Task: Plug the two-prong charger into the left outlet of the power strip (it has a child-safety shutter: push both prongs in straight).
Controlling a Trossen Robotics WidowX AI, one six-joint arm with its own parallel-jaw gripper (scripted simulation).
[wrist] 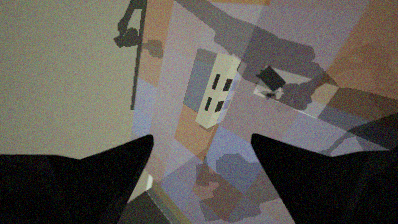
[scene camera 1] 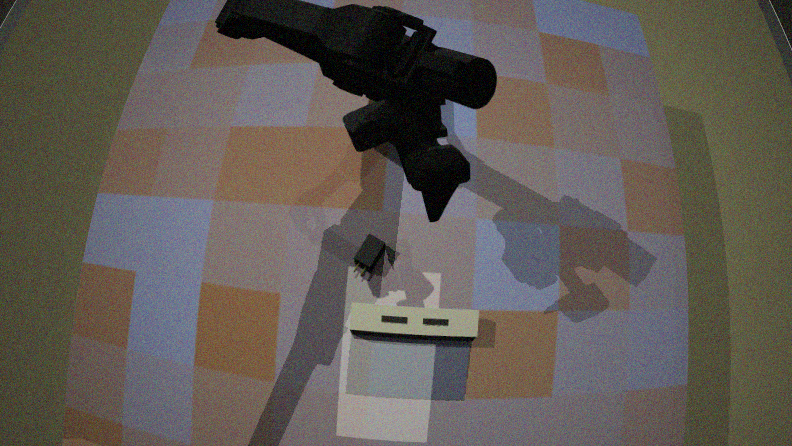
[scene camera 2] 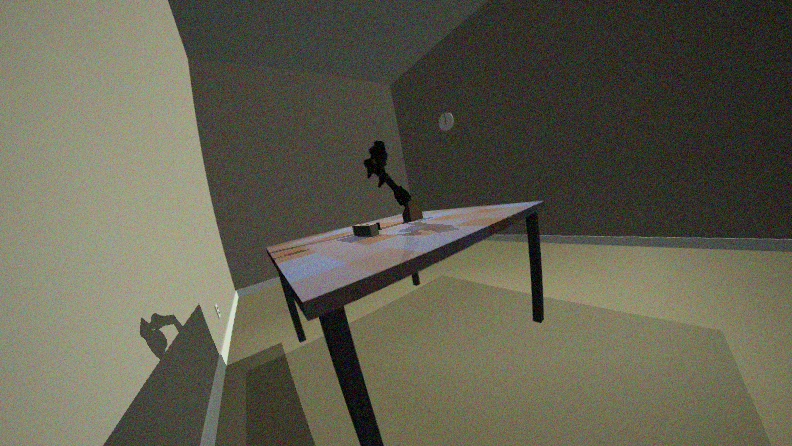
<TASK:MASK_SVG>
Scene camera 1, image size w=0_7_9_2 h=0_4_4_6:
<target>my gripper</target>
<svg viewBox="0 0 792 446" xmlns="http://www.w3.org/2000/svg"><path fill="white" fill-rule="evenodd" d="M388 88L385 100L370 103L358 110L347 113L342 121L357 152L367 151L387 141L396 147L408 183L415 190L422 192L429 221L439 221L453 192L459 184L465 183L470 179L470 163L455 146L451 144L440 145L437 141L437 138L447 137L447 128L441 120L441 105L446 105L445 99L427 92L406 94L395 92Z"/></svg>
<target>dark two-prong charger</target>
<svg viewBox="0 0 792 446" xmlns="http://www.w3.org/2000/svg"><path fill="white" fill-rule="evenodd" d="M371 234L368 234L353 258L356 265L354 272L357 270L357 267L363 269L360 276L364 270L371 273L385 251L385 242Z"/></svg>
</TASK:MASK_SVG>
